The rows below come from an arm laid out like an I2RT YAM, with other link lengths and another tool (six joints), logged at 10 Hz.
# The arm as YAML. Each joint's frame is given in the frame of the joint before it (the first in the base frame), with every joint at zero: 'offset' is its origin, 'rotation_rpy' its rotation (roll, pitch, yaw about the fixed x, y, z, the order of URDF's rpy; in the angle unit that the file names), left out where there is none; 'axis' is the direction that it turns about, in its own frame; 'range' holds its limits. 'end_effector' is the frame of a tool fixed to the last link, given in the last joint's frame.
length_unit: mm
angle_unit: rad
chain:
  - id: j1
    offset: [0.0, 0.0, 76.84]
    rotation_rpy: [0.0, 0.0, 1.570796]
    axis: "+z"
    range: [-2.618, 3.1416]
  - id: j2
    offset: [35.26, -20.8, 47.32]
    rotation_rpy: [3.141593, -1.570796, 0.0]
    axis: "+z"
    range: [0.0, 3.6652]
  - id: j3
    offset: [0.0, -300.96, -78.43]
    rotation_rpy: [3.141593, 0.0, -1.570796]
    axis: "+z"
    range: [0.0, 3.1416]
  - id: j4
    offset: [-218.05, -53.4, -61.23]
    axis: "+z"
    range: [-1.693, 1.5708]
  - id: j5
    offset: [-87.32, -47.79, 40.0]
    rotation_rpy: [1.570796, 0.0, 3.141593]
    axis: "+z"
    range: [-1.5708, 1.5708]
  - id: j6
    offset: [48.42, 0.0, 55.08]
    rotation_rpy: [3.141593, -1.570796, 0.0]
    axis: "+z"
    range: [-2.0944, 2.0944]
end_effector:
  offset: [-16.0, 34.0, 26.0]
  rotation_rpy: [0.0, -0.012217, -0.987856]
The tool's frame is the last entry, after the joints.
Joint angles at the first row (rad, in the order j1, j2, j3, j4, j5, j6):
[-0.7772 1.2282 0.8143 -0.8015 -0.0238 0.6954]
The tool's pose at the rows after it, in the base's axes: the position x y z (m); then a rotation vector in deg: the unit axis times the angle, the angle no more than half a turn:
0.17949, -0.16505, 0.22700, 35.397, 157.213, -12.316
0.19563, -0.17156, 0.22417, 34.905, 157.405, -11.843
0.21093, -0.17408, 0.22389, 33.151, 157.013, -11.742
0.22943, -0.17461, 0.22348, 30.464, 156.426, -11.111
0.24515, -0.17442, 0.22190, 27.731, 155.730, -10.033
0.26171, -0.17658, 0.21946, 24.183, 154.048, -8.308
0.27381, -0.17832, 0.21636, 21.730, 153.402, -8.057
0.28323, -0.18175, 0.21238, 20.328, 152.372, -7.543
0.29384, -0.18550, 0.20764, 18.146, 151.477, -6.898
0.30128, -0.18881, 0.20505, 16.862, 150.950, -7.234
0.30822, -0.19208, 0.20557, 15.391, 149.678, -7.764
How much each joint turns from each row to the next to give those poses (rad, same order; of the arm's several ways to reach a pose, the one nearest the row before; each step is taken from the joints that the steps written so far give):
[0.0558 0.0851 0.0561 0.0163 0.0063 0.0175]
[0.0254 0.0615 0.0305 0.0278 0.0028 0.0184]
[0.0302 0.0415 0.0257 0.0277 0.0005 0.0099]
[0.0373 0.0453 0.0286 0.0323 -0.0069 0.0071]
[0.0271 0.0392 0.0201 0.0343 -0.0158 -0.0019]
[0.0133 0.0444 0.0156 0.0576 -0.0368 -0.0196]
[0.0122 0.0362 0.0143 0.0370 -0.0103 -0.0149]
[0.0023 0.0327 0.0062 0.0434 -0.0162 -0.0096]
[0.0013 0.0393 0.0118 0.0424 -0.0203 -0.0200]
[0.0017 0.0267 0.0124 0.0260 -0.0033 -0.0127]
[0.0000 0.0180 0.0115 0.0310 -0.0074 -0.0140]

